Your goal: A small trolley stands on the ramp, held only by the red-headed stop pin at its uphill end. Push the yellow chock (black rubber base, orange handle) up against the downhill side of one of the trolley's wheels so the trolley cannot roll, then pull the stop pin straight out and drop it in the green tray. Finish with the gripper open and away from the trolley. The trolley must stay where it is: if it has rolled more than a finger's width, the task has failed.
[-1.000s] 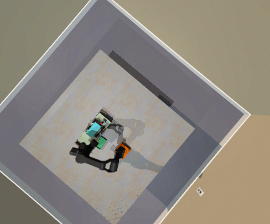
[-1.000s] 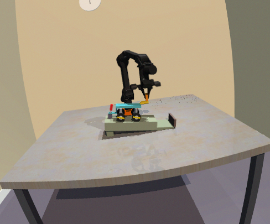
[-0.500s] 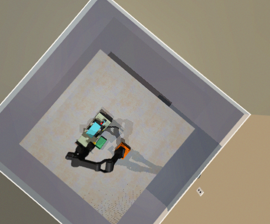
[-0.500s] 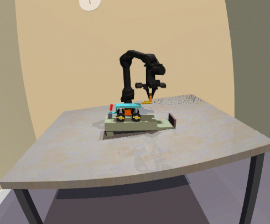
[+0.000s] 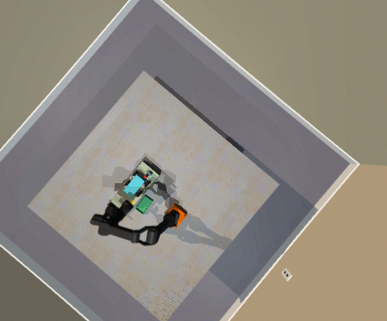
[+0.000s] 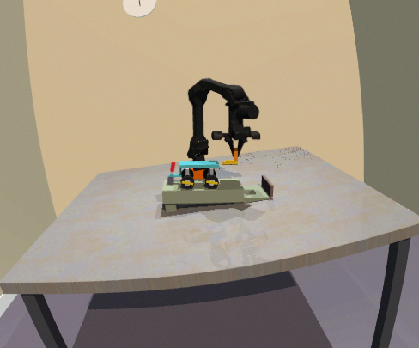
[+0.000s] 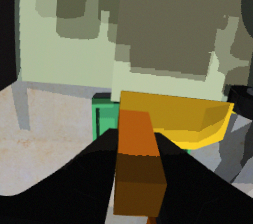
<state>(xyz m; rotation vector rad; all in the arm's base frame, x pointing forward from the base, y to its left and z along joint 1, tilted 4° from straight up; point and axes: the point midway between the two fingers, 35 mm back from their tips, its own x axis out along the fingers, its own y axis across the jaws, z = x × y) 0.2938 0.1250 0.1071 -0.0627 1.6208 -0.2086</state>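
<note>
The red-headed stop pin lies 1 cm ahead of my gripper tip, 26 cm to the right of it and 2 cm below it. From my gripper tip the other things lie so: trolley: 4 cm ahead, 16 cm to the right, 3 cm below; yellow chock: 2 cm to the right; dark end stop: 7 cm ahead, 10 cm to the left, 12 cm below.
</note>
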